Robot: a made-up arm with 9 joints.
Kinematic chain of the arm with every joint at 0, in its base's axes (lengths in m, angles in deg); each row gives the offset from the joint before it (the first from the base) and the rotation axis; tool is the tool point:
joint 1: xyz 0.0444 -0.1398 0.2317 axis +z
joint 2: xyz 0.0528 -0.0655 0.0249 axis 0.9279 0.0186 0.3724
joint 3: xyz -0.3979 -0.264 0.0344 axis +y
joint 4: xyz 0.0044 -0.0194 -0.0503 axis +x
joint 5: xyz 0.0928 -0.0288 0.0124 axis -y
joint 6: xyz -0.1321 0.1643 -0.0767 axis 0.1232 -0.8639 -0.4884
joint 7: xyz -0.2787 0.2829 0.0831 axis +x
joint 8: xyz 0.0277 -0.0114 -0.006 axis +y
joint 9: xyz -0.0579 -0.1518 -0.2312 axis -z
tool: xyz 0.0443 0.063 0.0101
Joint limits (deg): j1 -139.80..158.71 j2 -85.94..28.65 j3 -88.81..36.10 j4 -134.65..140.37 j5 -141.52..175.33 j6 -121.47..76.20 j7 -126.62..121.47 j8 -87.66..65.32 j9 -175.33..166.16
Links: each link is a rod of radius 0.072 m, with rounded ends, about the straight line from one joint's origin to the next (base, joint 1, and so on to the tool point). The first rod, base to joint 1, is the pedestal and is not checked.
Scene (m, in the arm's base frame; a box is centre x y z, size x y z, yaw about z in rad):
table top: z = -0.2
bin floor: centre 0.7 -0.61 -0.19 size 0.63 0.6 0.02 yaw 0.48
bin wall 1: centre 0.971 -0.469 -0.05 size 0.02 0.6 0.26 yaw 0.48
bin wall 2: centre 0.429 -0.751 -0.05 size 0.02 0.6 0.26 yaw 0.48
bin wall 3: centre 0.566 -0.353 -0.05 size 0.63 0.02 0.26 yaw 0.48
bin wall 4: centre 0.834 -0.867 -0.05 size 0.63 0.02 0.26 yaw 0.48
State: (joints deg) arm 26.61 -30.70 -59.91 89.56 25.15 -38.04 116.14 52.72 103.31
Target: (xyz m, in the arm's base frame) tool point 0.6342 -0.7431 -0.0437
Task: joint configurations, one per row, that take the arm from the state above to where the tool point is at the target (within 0.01 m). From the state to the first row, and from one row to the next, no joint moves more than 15 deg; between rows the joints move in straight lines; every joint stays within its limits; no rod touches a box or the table.
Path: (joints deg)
1: 37.08 -38.46 -63.86 98.55 18.75 -52.42 112.98 56.92 102.72
2: 47.56 -46.22 -67.81 107.54 12.35 -66.79 109.82 61.12 102.13
3: 58.03 -53.98 -71.76 116.54 5.95 -81.17 106.66 65.32 101.55
4: 68.08 -48.60 -80.29 115.37 6.29 -82.41 92.64 65.32 107.28
5: 78.12 -43.22 -88.81 114.21 6.64 -83.66 78.61 65.32 113.02
6: 80.63 -33.75 -88.81 111.84 9.68 -76.78 84.16 65.32 111.92
7: 83.15 -24.29 -88.81 109.47 12.73 -69.90 89.70 65.32 110.81

